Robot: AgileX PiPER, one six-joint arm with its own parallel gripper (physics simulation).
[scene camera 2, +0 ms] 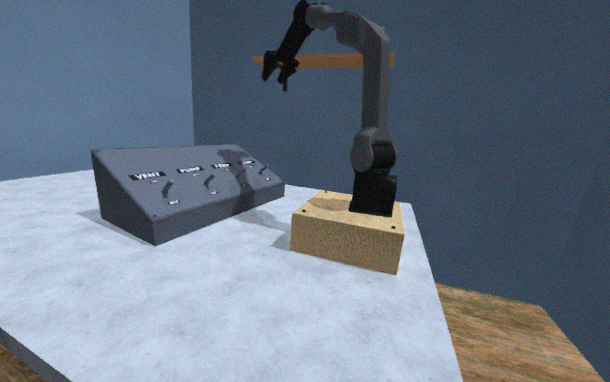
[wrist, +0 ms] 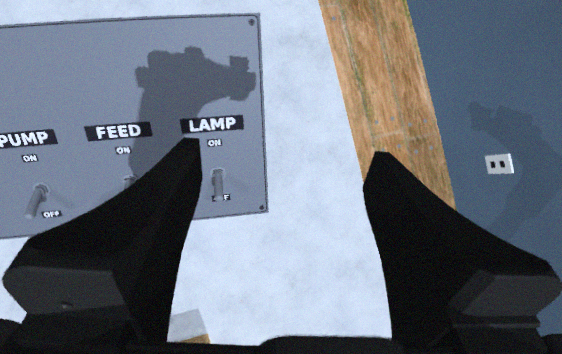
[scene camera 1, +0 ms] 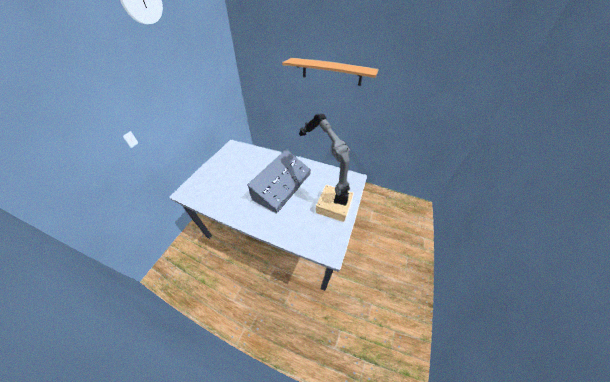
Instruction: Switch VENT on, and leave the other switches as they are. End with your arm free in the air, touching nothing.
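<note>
A dark grey switch panel (scene camera 1: 272, 170) (scene camera 2: 120, 161) (wrist: 75, 65) with a sloped face stands on the table. The VENT lever (scene camera 2: 167, 189) is at the panel's near left end in scene camera 2 and leans down toward its OFF mark. The PUMP lever (scene camera 2: 209, 181) (wrist: 36, 201) and LAMP lever (scene camera 2: 263, 171) (wrist: 218, 186) also lean to OFF. The FEED lever (scene camera 2: 241, 177) (wrist: 129, 183) is partly hidden by a finger in the wrist view; VENT does not show there. My gripper (scene camera 1: 301, 133) (scene camera 2: 273, 81) (wrist: 286, 164) is open and empty, high above the panel's LAMP end, touching nothing.
The arm stands on a wooden block (scene camera 1: 330, 210) (scene camera 2: 345, 240) on the light table (scene camera 1: 210, 182) (scene camera 2: 225, 310), beside the panel. An orange shelf (scene camera 1: 330, 66) (scene camera 2: 325, 61) is on the wall behind the arm. The arm's shadow falls across the panel.
</note>
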